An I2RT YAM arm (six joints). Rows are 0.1 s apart.
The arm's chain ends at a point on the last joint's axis. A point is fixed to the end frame.
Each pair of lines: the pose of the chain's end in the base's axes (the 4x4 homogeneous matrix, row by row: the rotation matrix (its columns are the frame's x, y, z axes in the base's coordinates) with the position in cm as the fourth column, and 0 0 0 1 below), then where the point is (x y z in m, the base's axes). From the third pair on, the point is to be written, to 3 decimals.
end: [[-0.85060 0.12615 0.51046 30.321], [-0.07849 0.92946 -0.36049 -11.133], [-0.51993 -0.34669 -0.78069 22.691], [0 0 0 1]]
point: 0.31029 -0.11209 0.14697
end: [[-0.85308 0.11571 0.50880 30.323], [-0.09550 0.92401 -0.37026 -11.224], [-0.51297 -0.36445 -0.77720 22.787], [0 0 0 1]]
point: 0.30982 -0.11441 0.14791
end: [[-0.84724 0.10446 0.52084 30.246], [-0.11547 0.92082 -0.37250 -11.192], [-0.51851 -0.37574 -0.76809 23.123], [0 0 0 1]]
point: 0.310 -0.115 0.151
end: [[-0.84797 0.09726 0.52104 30.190], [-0.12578 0.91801 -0.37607 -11.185], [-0.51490 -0.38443 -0.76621 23.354], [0 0 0 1]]
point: 0.309 -0.116 0.154
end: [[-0.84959 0.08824 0.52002 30.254], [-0.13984 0.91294 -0.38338 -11.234], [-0.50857 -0.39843 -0.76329 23.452], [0 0 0 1]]
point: 0.309 -0.117 0.155
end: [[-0.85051 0.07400 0.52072 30.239], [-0.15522 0.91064 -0.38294 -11.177], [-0.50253 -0.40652 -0.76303 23.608], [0 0 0 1]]
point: 0.309 -0.117 0.156
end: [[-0.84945 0.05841 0.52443 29.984], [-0.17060 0.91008 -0.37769 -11.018], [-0.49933 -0.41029 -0.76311 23.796], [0 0 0 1]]
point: 0.306 -0.116 0.158
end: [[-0.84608 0.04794 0.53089 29.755], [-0.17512 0.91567 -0.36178 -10.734], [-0.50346 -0.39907 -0.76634 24.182], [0 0 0 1]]
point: 0.304 -0.112 0.162
